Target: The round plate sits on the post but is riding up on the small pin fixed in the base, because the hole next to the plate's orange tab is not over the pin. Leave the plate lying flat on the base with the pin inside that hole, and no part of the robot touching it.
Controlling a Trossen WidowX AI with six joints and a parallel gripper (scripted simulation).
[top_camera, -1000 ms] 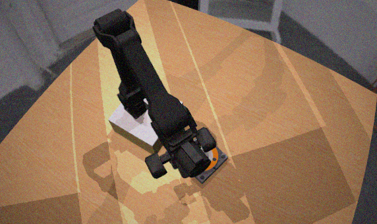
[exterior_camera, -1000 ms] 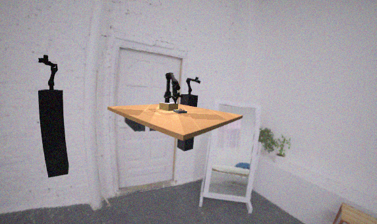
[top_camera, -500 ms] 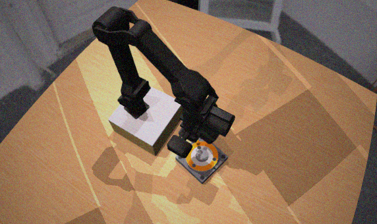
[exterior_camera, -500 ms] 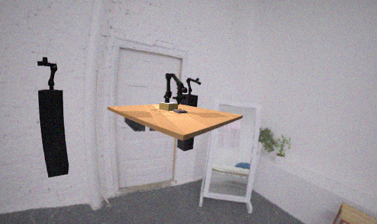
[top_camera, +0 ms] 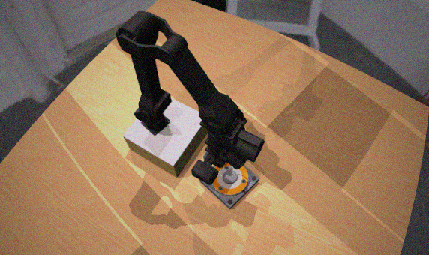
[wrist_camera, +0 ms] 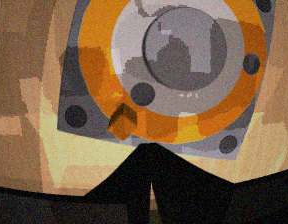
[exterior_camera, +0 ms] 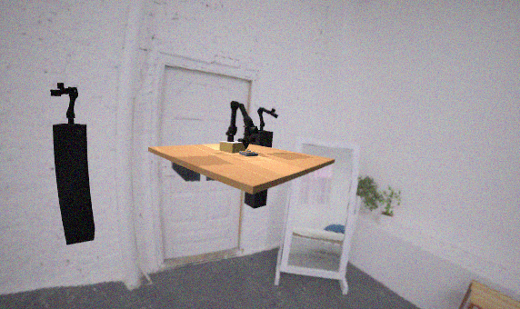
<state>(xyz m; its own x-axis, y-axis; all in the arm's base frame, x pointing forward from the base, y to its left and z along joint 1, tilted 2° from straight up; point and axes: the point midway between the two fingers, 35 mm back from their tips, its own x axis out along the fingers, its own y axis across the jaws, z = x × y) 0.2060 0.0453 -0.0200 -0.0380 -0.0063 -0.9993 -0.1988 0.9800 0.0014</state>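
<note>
Right now my gripper tip is 30 mm short of the round plate and 10 mm above it. Also, from my gripper tip: base (50 mm ahead, 10 mm to the right, 20 mm below).
</note>
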